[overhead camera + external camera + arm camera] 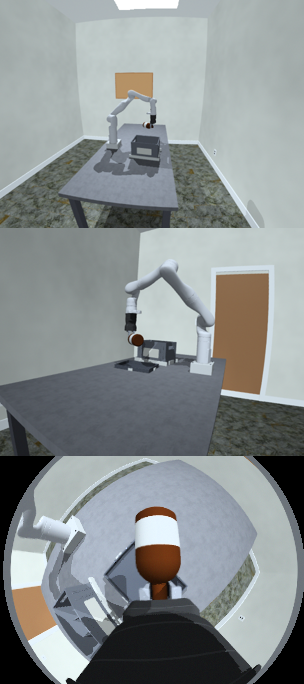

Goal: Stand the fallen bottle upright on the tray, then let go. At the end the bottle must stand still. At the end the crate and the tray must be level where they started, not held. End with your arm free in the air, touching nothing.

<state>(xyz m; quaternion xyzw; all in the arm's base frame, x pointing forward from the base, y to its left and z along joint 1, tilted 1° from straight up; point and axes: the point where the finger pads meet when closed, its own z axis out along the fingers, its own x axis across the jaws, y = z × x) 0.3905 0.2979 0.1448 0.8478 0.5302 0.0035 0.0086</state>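
Now: hand 50 mm past the bottle, 20 mm to the right of it and 10 mm above it. From my hand the other things lie so: tray 20 mm behind, 50 mm to the right, 190 mm below; crate 30 mm ahead, 340 mm to the right, 120 mm below.
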